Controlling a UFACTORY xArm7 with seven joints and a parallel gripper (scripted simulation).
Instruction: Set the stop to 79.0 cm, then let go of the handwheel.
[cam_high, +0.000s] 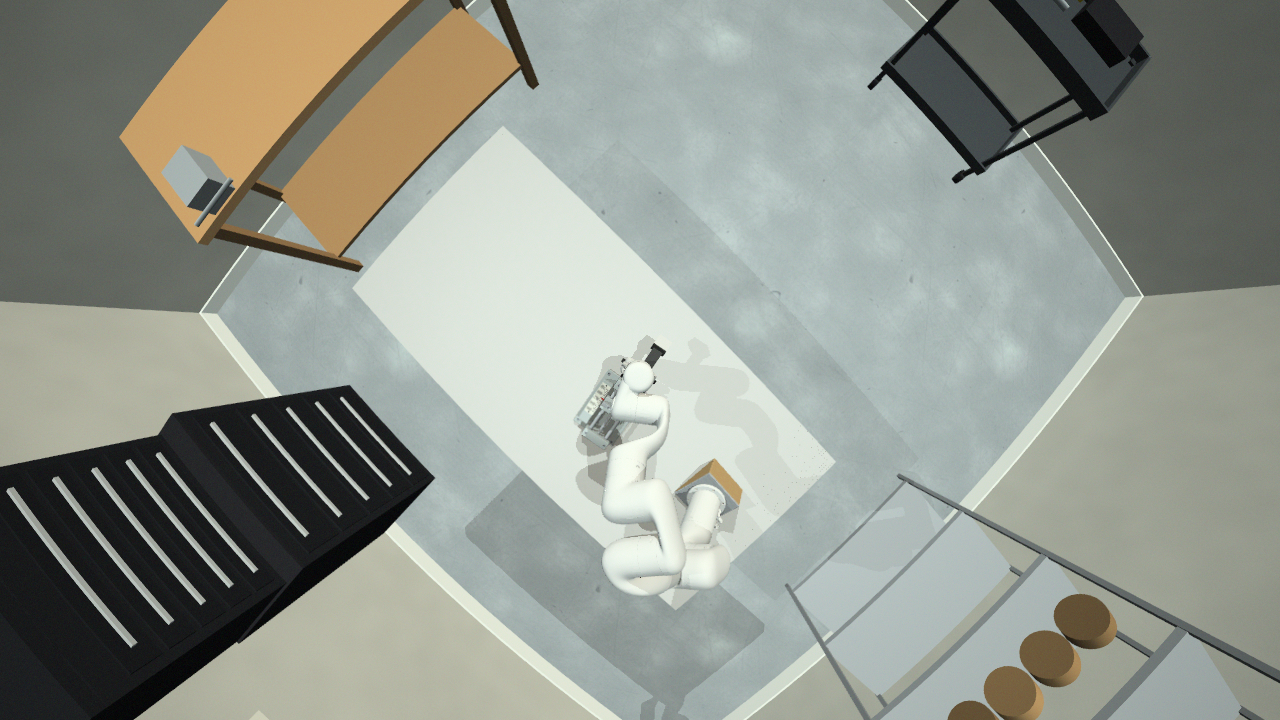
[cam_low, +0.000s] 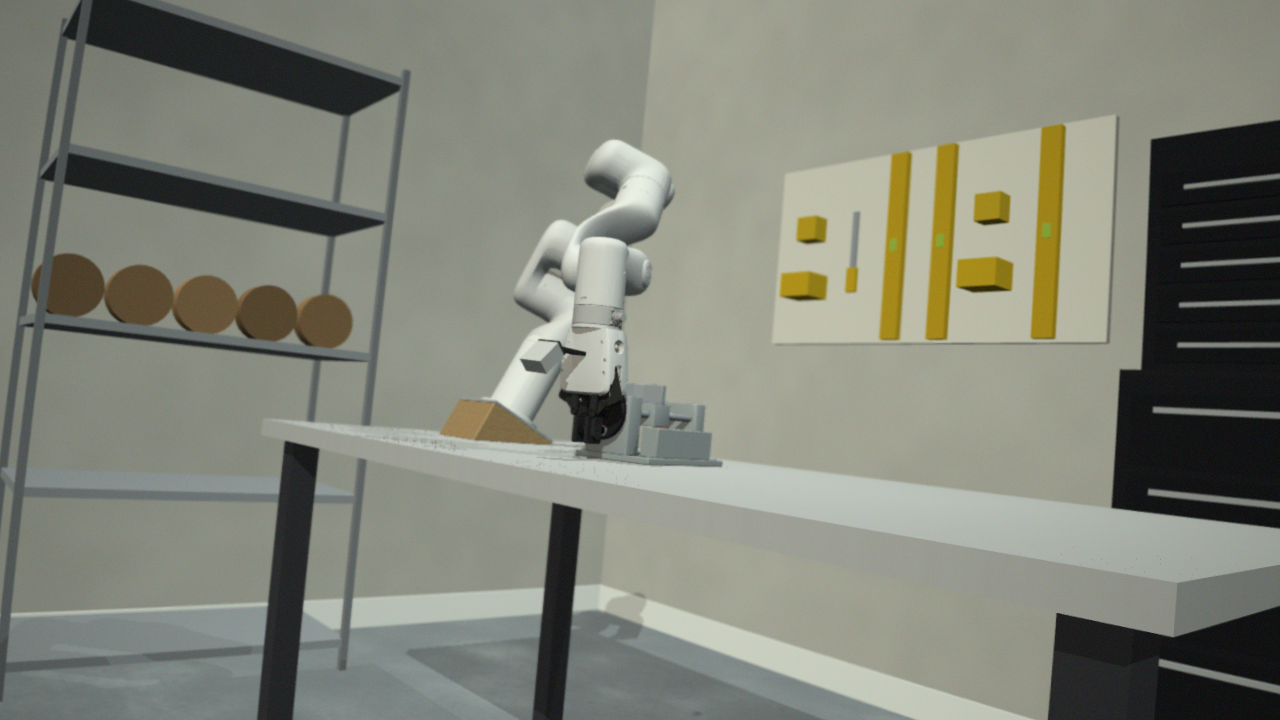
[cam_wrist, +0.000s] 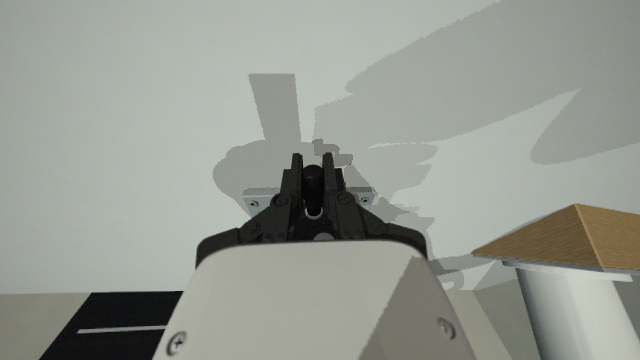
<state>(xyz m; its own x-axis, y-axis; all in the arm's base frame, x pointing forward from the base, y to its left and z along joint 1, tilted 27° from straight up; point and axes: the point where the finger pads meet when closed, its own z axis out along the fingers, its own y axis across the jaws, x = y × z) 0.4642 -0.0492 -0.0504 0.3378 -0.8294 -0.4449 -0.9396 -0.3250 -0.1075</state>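
Now: the black handwheel 1 cm behind my hand, 2 cm to the left of it and 1 cm above it.
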